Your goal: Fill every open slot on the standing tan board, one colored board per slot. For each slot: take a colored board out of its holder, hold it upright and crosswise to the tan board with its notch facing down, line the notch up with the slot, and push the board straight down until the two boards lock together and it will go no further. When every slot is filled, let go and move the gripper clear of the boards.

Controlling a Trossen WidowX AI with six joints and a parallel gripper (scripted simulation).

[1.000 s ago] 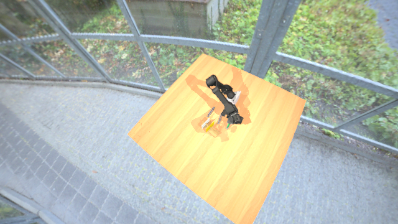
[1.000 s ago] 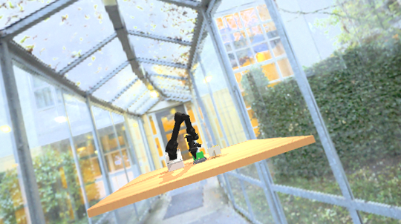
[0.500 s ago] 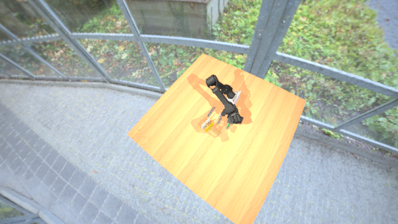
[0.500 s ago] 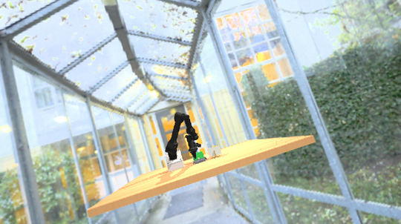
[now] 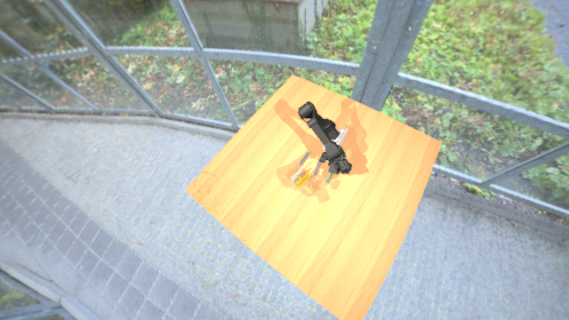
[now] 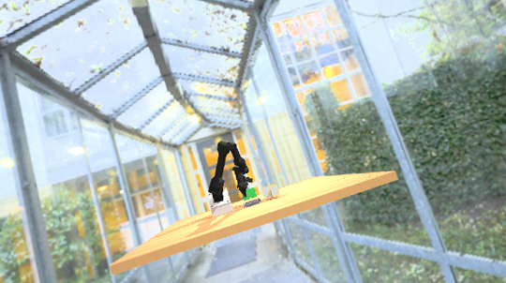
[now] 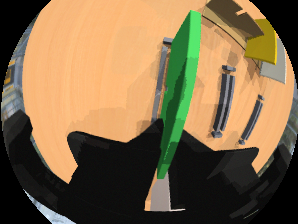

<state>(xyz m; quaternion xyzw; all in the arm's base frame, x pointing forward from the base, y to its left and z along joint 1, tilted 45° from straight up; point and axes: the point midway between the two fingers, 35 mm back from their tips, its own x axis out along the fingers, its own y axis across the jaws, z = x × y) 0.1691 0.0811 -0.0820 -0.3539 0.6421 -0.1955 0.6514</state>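
My gripper tip is 180 mm short of the yellow board, 100 mm to the left of it and 10 mm above it. Round my gripper tip: green board: 30 mm ahead, 10 mm to the left; then tan board: 180 mm ahead, 100 mm to the right, 30 mm below; then grey board: 180 mm ahead, 150 mm to the right, 10 mm below.
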